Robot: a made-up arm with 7 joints. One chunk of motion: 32 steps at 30 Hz.
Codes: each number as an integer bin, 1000 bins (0 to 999) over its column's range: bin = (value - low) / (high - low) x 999, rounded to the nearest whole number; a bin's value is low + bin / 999 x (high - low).
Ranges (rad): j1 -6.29..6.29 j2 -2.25..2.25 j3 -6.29..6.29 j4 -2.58..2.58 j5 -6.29..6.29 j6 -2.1..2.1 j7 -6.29..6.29
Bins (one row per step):
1: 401 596 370 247 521 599 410
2: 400 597 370 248 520 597 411
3: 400 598 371 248 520 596 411
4: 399 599 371 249 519 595 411
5: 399 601 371 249 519 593 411
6: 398 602 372 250 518 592 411
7: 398 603 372 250 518 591 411
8: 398 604 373 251 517 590 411
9: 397 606 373 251 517 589 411
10: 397 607 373 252 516 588 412
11: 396 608 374 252 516 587 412
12: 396 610 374 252 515 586 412
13: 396 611 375 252 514 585 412
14: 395 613 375 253 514 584 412
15: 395 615 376 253 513 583 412
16: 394 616 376 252 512 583 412
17: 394 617 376 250 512 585 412
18: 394 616 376 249 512 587 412
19: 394 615 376 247 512 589 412
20: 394 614 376 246 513 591 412
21: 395 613 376 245 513 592 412
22: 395 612 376 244 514 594 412
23: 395 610 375 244 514 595 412
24: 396 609 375 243 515 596 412
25: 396 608 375 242 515 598 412
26: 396 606 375 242 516 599 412
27: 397 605 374 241 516 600 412
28: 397 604 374 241 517 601 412
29: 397 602 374 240 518 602 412
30: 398 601 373 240 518 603 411
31: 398 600 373 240 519 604 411
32: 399 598 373 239 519 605 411
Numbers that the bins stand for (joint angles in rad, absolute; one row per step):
1: -1.2404 0.4347 -1.6307 -1.3042 0.2707 0.4183 -1.1270
2: -1.2530 0.4392 -1.6307 -1.2990 0.2581 0.4099 -1.1144
3: -1.2530 0.4437 -1.6181 -1.2990 0.2581 0.4057 -1.1144
4: -1.2656 0.4482 -1.6181 -1.2939 0.2456 0.4015 -1.1144
5: -1.2656 0.4572 -1.6181 -1.2939 0.2456 0.3931 -1.1144
6: -1.2781 0.4617 -1.6056 -1.2887 0.2330 0.3889 -1.1144
7: -1.2781 0.4662 -1.6056 -1.2887 0.2330 0.3847 -1.1144
8: -1.2781 0.4707 -1.5930 -1.2835 0.2204 0.3805 -1.1144
9: -1.2907 0.4797 -1.5930 -1.2835 0.2204 0.3763 -1.1144
10: -1.2907 0.4842 -1.5930 -1.2784 0.2078 0.3721 -1.1019
11: -1.3033 0.4887 -1.5804 -1.2784 0.2078 0.3679 -1.1019
12: -1.3033 0.4977 -1.5804 -1.2784 0.1952 0.3637 -1.1019
13: -1.3033 0.5023 -1.5678 -1.2784 0.1826 0.3595 -1.1019
14: -1.3159 0.5113 -1.5678 -1.2732 0.1826 0.3553 -1.1019
15: -1.3159 0.5203 -1.5552 -1.2732 0.1700 0.3511 -1.1019
16: -1.3285 0.5248 -1.5552 -1.2784 0.1574 0.3511 -1.1019
17: -1.3285 0.5293 -1.5552 -1.2887 0.1574 0.3595 -1.1019
18: -1.3285 0.5248 -1.5552 -1.2939 0.1574 0.3679 -1.1019
19: -1.3285 0.5203 -1.5552 -1.3042 0.1574 0.3763 -1.1019
20: -1.3285 0.5158 -1.5552 -1.3094 0.1700 0.3847 -1.1019
21: -1.3159 0.5113 -1.5552 -1.3145 0.1700 0.3889 -1.1019
22: -1.3159 0.5068 -1.5552 -1.3197 0.1826 0.3973 -1.1019
23: -1.3159 0.4977 -1.5678 -1.3197 0.1826 0.4015 -1.1019
24: -1.3033 0.4932 -1.5678 -1.3249 0.1952 0.4057 -1.1019
25: -1.3033 0.4887 -1.5678 -1.3300 0.1952 0.4141 -1.1019
26: -1.3033 0.4797 -1.5678 -1.3300 0.2078 0.4183 -1.1019
27: -1.2907 0.4752 -1.5804 -1.3352 0.2078 0.4225 -1.1019
28: -1.2907 0.4707 -1.5804 -1.3352 0.2204 0.4267 -1.1019
29: -1.2907 0.4617 -1.5804 -1.3404 0.2330 0.4309 -1.1019
30: -1.2781 0.4572 -1.5930 -1.3404 0.2330 0.4351 -1.1144
31: -1.2781 0.4527 -1.5930 -1.3404 0.2456 0.4393 -1.1144
32: -1.2656 0.4437 -1.5930 -1.3455 0.2456 0.4435 -1.1144

